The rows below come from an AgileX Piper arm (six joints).
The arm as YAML. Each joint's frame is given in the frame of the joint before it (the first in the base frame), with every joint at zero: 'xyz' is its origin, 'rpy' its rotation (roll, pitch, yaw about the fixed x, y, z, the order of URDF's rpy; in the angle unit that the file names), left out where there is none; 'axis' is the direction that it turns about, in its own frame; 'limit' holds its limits. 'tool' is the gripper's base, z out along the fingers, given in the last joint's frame.
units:
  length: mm
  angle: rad
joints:
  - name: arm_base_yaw
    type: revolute
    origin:
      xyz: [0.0, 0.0, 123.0]
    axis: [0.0, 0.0, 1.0]
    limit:
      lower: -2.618
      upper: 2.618
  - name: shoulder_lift
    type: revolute
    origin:
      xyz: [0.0, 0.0, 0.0]
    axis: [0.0, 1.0, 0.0]
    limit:
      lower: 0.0
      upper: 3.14
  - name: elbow
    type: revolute
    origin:
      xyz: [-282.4, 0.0, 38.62]
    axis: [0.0, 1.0, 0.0]
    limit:
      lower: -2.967
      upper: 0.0
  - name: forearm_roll
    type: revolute
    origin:
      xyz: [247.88, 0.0, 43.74]
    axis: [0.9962, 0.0, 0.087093]
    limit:
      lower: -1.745
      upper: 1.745
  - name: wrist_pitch
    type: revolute
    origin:
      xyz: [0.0, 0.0, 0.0]
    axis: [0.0, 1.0, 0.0]
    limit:
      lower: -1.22
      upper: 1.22
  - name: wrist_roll
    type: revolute
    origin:
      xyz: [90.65, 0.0, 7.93]
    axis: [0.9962, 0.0, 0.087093]
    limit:
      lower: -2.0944
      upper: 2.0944
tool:
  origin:
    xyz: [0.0, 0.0, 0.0]
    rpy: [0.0, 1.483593, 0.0]
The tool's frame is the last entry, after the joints.
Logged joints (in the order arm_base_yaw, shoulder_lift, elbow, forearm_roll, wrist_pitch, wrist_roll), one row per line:
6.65, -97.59, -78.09, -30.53, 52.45, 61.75
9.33, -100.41, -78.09, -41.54, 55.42, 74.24
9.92, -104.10, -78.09, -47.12, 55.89, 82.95
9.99, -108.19, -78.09, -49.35, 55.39, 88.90
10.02, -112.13, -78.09, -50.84, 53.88, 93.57
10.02, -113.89, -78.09, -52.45, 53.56, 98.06
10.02, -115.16, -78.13, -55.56, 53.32, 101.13
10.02, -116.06, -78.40, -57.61, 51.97, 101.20
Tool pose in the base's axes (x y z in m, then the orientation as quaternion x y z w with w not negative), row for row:
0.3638, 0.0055, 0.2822, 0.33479, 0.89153, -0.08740, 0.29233
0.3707, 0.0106, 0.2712, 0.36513, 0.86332, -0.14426, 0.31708
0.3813, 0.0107, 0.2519, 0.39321, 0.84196, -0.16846, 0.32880
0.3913, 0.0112, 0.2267, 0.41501, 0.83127, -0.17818, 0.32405
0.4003, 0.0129, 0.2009, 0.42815, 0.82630, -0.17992, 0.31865
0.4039, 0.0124, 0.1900, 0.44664, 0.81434, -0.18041, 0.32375
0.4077, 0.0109, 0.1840, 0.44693, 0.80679, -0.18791, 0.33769
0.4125, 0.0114, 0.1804, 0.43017, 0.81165, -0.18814, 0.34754
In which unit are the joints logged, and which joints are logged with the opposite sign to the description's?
The joints are logged in degrees. Opposite sign: shoulder_lift.
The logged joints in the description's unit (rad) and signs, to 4 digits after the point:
0.1161, 1.7033, -1.3629, -0.5328, 0.9154, 1.0777
0.1628, 1.7525, -1.3629, -0.7250, 0.9673, 1.2957
0.1731, 1.8169, -1.3629, -0.8224, 0.9755, 1.4478
0.1744, 1.8883, -1.3629, -0.8613, 0.9667, 1.5516
0.1749, 1.9570, -1.3629, -0.8873, 0.9404, 1.6331
0.1749, 1.9878, -1.3629, -0.9154, 0.9348, 1.7115
0.1749, 2.0099, -1.3636, -0.9697, 0.9306, 1.7651
0.1749, 2.0256, -1.3683, -1.0055, 0.9070, 1.7663

